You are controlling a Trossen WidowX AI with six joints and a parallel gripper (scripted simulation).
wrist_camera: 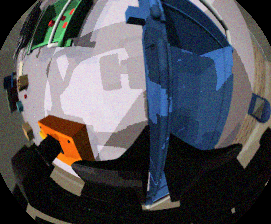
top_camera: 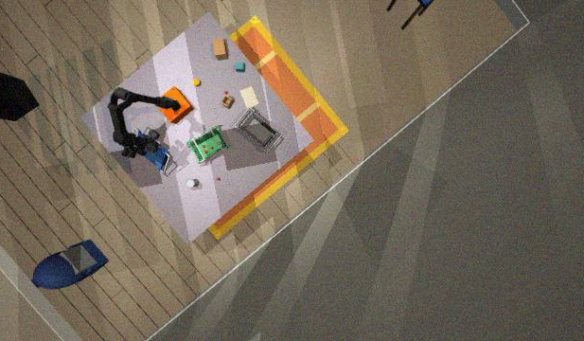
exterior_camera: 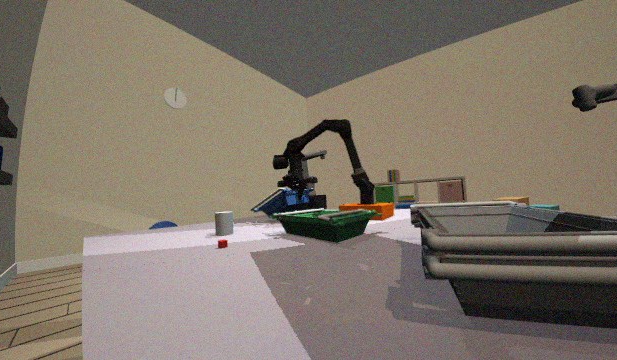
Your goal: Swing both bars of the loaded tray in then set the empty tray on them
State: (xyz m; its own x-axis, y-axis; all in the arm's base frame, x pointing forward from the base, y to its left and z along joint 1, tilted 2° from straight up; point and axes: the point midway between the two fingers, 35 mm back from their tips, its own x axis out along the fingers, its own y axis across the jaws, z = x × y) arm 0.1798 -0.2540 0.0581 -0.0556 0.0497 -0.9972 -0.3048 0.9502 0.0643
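My gripper tip is 7 cm to the left of the blue tray and 2 cm short of it. Also, from my gripper tip: cardboard box (76 cm to the left, 38 cm behind, 6 cm below); then teal block (81 cm to the left, 19 cm behind, 7 cm below).
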